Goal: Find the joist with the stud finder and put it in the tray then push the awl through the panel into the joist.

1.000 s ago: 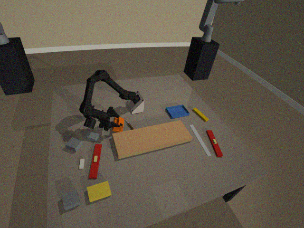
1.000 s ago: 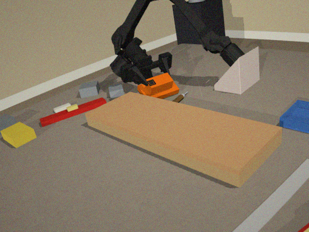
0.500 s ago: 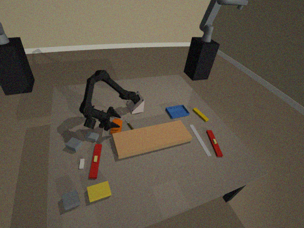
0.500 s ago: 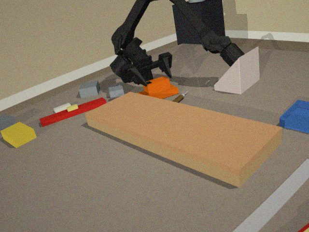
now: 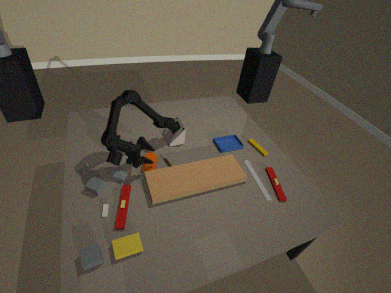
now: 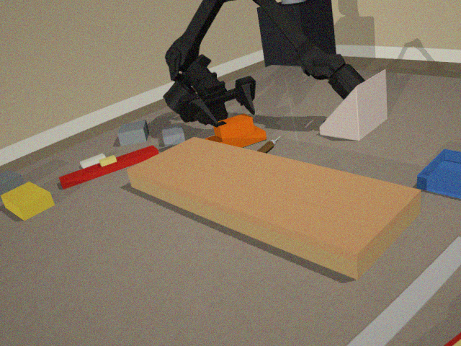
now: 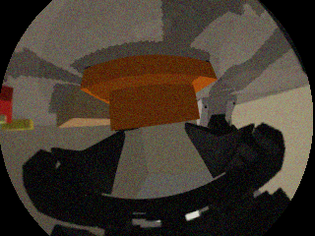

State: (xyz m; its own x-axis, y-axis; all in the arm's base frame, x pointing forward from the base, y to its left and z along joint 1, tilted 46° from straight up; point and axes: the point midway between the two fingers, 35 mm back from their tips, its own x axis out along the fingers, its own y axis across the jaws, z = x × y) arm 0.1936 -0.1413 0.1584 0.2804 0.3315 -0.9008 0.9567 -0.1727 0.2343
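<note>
The orange stud finder is 30 mm to the right of my gripper tip, 20 mm below it and 10 mm ahead of it. From my gripper tip the other things lie so: small white piece: 280 mm to the right, 230 mm ahead, 60 mm below; awl: 70 mm to the left, 60 mm below, 20 mm behind; yellow block: 430 mm ahead, 210 mm to the right, 50 mm below.
</note>
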